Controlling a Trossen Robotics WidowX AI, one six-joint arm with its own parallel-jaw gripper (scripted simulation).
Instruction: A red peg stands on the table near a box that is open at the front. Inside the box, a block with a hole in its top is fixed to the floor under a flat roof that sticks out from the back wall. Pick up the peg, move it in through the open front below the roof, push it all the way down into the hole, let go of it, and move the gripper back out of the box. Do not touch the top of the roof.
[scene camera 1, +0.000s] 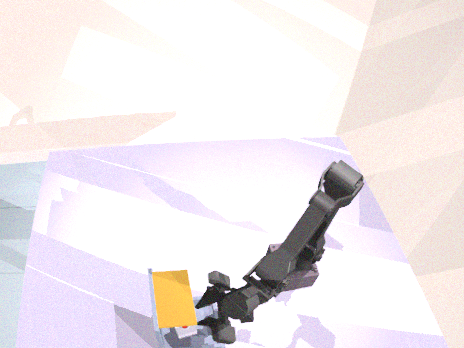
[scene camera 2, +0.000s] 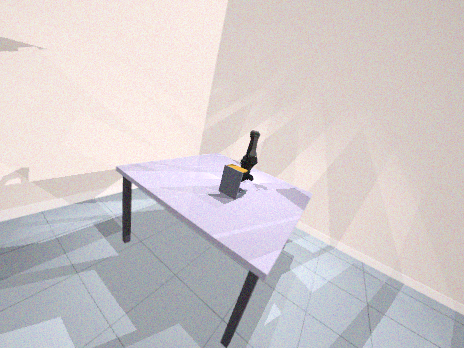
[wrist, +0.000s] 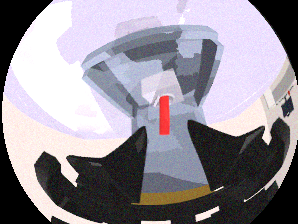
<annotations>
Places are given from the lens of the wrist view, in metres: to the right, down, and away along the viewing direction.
my gripper (wrist: 167, 127): 0.02, 0.01, 0.10
orange roof (wrist: 185, 195): 0.06, 0.14, 0.12
box floor (wrist: 126, 69): -0.03, -0.06, 0.13
The marked spots on the box floor and the orange roof are 0.23 m apart.
</annotations>
